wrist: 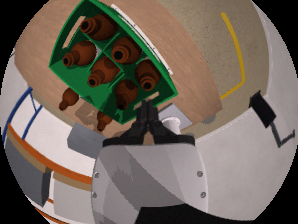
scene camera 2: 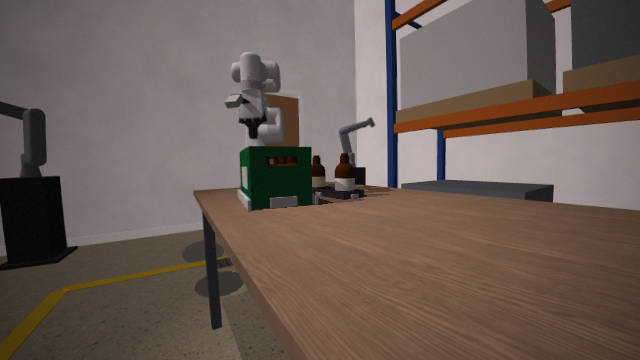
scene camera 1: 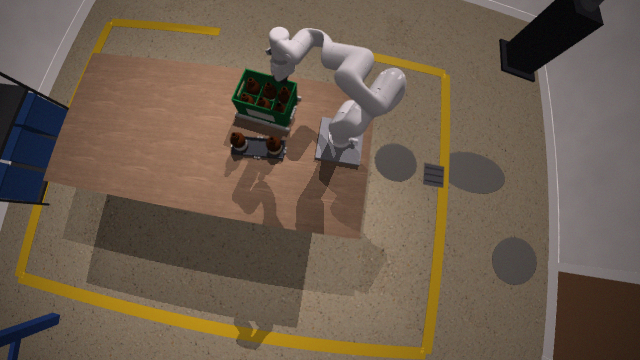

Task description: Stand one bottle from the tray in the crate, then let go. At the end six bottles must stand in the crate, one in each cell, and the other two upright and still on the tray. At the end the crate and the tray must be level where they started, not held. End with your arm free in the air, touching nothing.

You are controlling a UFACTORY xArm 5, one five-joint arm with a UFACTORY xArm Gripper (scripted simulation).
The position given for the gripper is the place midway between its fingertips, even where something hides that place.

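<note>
You'd spot the gripper (scene camera 2: 253,138) (wrist: 147,106) here, so the wrist view shows it as well.
</note>
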